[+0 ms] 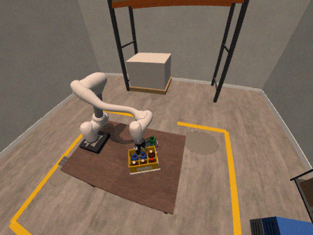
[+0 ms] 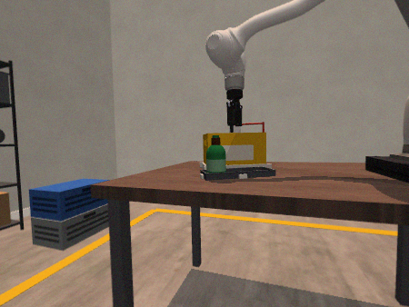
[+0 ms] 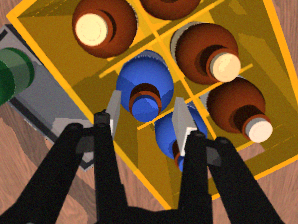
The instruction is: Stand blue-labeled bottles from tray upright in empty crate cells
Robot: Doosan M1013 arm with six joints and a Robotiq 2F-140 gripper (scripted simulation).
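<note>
Right now the yellow crate is 20 mm ahead of my hand, 40 mm to the right of it and 90 mm below it. The rest, counted from my hand: green-labeled bottle (20 mm ahead, 220 mm to the left, 90 mm below); then tray (50 mm behind, 170 mm to the left, 160 mm below).
</note>
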